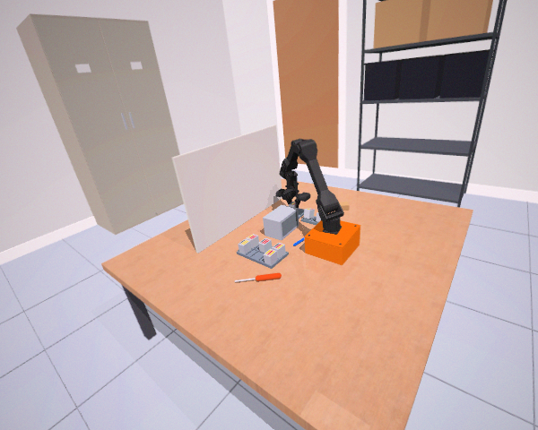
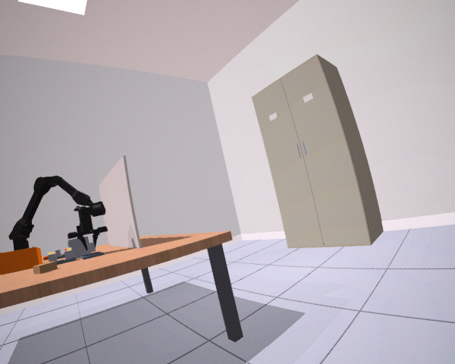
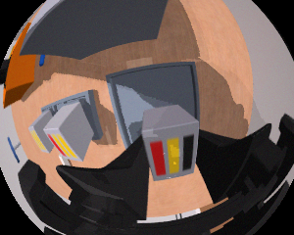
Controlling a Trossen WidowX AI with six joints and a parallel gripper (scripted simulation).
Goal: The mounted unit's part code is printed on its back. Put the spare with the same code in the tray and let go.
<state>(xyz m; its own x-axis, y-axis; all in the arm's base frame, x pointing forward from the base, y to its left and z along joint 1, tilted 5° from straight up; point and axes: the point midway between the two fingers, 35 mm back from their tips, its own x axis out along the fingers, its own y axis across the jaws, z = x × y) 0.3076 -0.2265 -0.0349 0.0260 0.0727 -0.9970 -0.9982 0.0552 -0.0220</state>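
The grey spare is 20 mm above my gripper tip. The rest, counted from my gripper tip: grey mounted unit 190 mm to the left, 30 mm behind, 20 mm above; flat dark tray 30 mm below; tan block 220 mm behind, 160 mm to the right, 20 mm below.
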